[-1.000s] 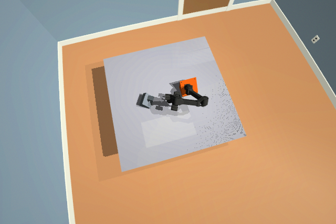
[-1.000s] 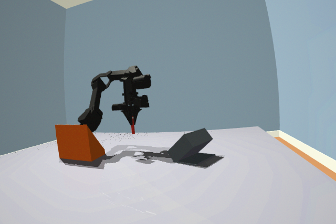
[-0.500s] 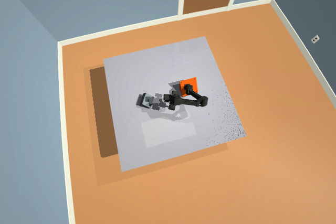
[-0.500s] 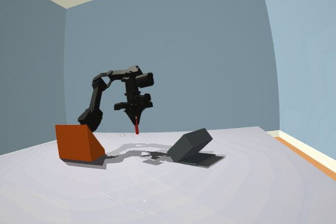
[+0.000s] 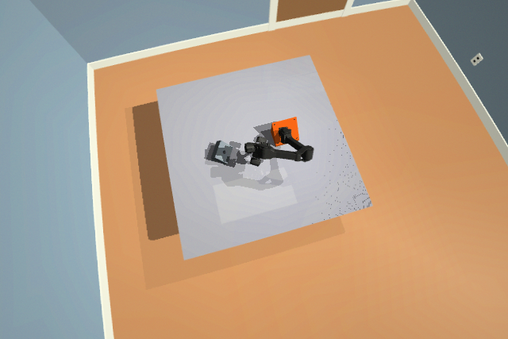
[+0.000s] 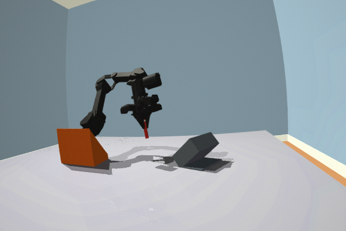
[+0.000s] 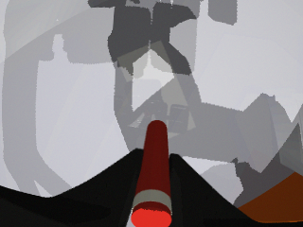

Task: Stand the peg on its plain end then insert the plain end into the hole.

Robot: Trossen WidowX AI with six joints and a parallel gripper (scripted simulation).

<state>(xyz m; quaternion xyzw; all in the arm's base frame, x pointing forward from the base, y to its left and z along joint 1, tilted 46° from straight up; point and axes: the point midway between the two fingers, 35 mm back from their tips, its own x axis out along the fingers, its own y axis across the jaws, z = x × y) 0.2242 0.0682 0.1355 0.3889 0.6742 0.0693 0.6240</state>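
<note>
Right now the grey sloped panel is 22 cm ahead of my gripper tip, 8 cm to the right of it and 7 cm below it. Also, from my gripper tip: red peg 2 cm above.
</note>
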